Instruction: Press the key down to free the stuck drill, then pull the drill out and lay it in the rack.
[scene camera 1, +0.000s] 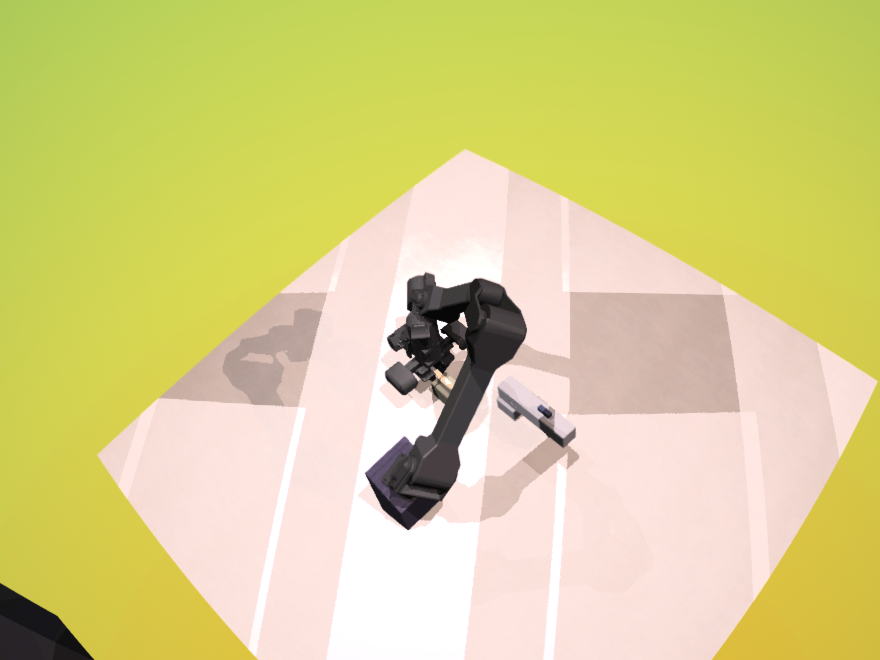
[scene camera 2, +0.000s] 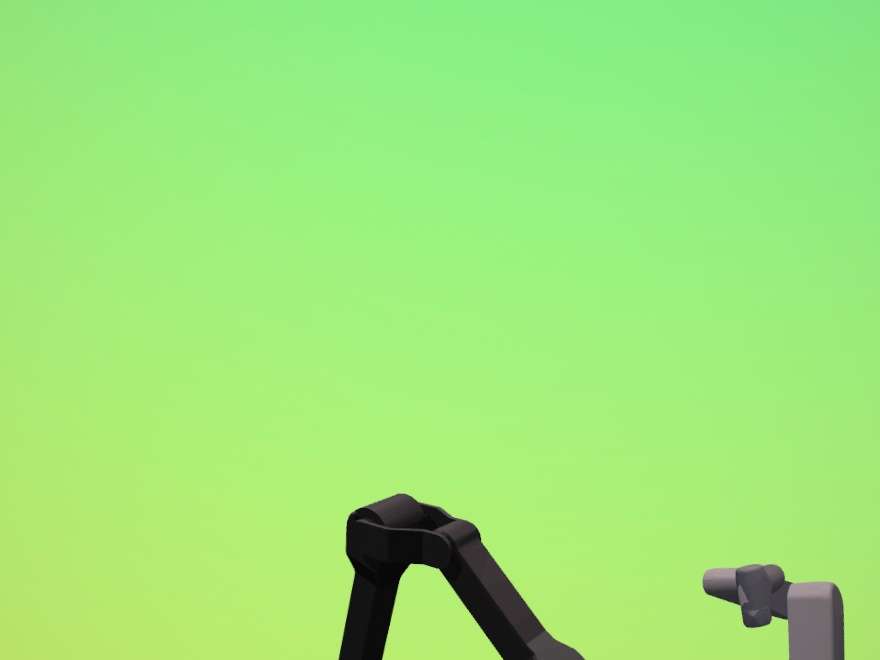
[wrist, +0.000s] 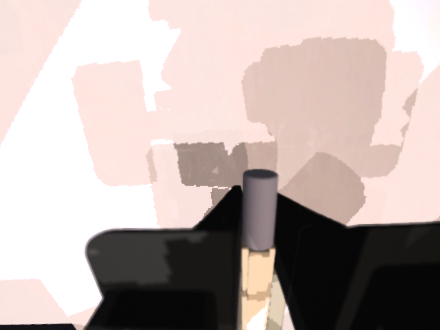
my gripper: scene camera 1 435, 379; wrist 248, 192; not seen in scene camera 2 (out of frame)
